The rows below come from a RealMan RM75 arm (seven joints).
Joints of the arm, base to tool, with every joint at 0 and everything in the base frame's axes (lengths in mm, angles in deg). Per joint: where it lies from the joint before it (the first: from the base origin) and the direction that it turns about. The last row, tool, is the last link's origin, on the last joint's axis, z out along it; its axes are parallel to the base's.
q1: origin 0 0 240.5 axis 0 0 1
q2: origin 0 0 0 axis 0 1 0
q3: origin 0 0 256 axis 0 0 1
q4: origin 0 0 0 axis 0 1 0
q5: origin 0 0 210 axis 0 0 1
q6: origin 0 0 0 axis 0 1 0
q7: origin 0 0 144 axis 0 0 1
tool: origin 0 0 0
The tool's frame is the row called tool.
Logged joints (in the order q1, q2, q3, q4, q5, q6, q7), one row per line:
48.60, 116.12, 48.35, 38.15, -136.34, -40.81, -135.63
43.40, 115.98, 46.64, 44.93, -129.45, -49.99, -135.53
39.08, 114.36, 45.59, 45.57, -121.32, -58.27, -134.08
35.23, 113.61, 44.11, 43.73, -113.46, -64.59, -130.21
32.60, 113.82, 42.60, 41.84, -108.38, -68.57, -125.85
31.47, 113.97, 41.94, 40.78, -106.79, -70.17, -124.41
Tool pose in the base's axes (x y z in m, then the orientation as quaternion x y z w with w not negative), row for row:
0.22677, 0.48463, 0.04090, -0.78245, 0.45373, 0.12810, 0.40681
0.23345, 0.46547, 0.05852, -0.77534, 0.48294, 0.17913, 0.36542
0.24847, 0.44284, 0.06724, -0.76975, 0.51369, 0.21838, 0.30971
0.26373, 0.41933, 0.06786, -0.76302, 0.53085, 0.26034, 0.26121
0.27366, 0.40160, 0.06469, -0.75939, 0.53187, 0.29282, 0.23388
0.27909, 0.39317, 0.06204, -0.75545, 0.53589, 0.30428, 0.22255
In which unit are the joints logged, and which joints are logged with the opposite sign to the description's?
The joints are logged in degrees. Opposite sign: q3, q4, q7.
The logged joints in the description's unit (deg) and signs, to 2 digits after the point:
48.60, 116.12, -48.35, -38.15, -136.34, -40.81, 135.63
43.40, 115.98, -46.64, -44.93, -129.45, -49.99, 135.53
39.08, 114.36, -45.59, -45.57, -121.32, -58.27, 134.08
35.23, 113.61, -44.11, -43.73, -113.46, -64.59, 130.21
32.60, 113.82, -42.60, -41.84, -108.38, -68.57, 125.85
31.47, 113.97, -41.94, -40.78, -106.79, -70.17, 124.41

